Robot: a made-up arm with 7 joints.
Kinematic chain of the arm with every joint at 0, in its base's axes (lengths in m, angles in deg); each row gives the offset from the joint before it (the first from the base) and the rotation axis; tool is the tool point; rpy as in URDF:
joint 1: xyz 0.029 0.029 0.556 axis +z
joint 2: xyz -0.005 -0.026 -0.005 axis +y
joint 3: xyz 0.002 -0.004 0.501 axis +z
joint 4: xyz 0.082 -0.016 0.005 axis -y
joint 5: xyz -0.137 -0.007 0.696 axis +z
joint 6: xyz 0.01 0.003 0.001 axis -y
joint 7: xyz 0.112 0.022 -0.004 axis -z
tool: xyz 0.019 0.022 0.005 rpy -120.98 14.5 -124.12
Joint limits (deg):
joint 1: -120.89..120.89
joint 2: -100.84..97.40
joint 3: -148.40..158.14
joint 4: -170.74..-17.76
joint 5: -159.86..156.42
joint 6: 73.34..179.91
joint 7: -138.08..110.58
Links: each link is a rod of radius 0.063 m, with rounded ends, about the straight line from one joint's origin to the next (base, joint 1, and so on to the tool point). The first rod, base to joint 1, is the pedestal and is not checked.
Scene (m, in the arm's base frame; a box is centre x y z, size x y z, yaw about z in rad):
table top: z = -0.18
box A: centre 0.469 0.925 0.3 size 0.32 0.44 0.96 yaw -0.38
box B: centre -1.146 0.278 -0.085 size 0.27 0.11 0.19 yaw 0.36
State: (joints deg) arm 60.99 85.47 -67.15 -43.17 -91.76 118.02 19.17
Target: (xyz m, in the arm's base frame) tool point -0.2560 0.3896 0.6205
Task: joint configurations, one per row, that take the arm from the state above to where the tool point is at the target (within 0.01 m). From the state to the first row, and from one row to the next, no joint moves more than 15 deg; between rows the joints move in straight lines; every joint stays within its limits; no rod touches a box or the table.
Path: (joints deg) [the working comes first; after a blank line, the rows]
Joints at the target: 120.89 -19.51 0.43 -152.79 -107.13 178.44 17.00
Straight joint move there: touches box A.

1: 63.76 76.74 -66.11 -56.34 -100.27 117.97 23.37
2: 66.53 68.00 -65.07 -69.52 -108.78 117.92 27.56
3: 69.30 59.27 -64.03 -82.69 -117.30 117.87 31.76
4: 72.06 50.54 -62.99 -95.87 -125.81 117.82 35.95
5: 74.83 41.80 -61.95 -109.04 -134.32 117.77 40.15
6: 77.60 33.07 -60.91 -122.22 -142.84 117.72 44.34
7: 80.37 24.33 -59.87 -135.39 -151.35 117.66 48.54
8: 83.14 15.60 -58.83 -148.57 -159.86 117.61 52.73
9: 90.69 8.58 -46.98 -149.41 -149.31 129.78 45.59
10: 98.24 1.55 -35.13 -150.26 -138.77 141.94 38.44
11: 105.79 -5.47 -23.27 -151.10 -128.22 154.11 31.29
12: 113.34 -12.49 -11.42 -151.95 -117.68 166.28 24.14
13: 120.89 -19.51 0.43 -152.79 -107.13 178.44 17.00

